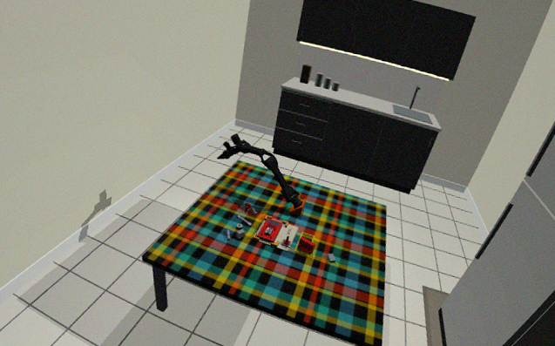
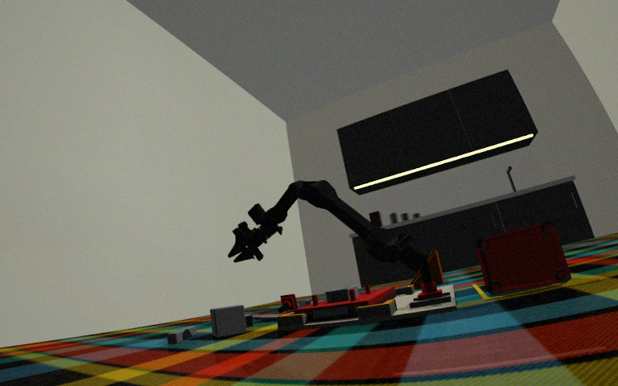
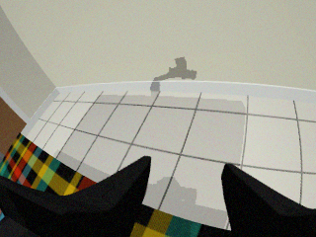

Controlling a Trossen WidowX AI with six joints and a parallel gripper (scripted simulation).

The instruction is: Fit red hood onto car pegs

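My gripper tip is now 770 mm to the right of the red hood, 510 mm short of it and 150 mm above it. From my gripper tip the other things lie so: white jig plate: 550 mm to the left, 440 mm ahead, 170 mm below; then grey engine block: 530 mm to the left, 470 mm ahead, 160 mm below.
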